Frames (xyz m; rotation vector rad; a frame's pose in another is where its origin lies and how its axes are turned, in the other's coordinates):
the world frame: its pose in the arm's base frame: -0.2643 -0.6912 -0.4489 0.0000 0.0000 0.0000
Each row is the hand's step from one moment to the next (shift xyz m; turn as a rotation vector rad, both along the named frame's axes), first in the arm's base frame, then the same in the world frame.
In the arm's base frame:
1: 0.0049 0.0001 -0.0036 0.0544 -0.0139 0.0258
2: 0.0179 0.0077 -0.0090 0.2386 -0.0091 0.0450
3: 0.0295 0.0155 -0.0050 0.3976 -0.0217 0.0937
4: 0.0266 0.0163 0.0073 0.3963 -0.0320 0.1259
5: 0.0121 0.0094 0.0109 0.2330 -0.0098 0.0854
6: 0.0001 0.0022 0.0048 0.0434 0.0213 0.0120
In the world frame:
1: 0.0049 0.0001 -0.0036 0.0544 -0.0139 0.0258
2: 0.0179 0.0077 -0.0090 0.2386 -0.0091 0.0450
3: 0.0295 0.0155 -0.0050 0.3976 -0.0217 0.0937
4: 0.0266 0.0163 0.0073 0.3963 -0.0320 0.1259
5: 0.0121 0.0094 0.0109 0.2330 -0.0098 0.0854
6: 0.0001 0.0022 0.0048 0.0434 0.0213 0.0120

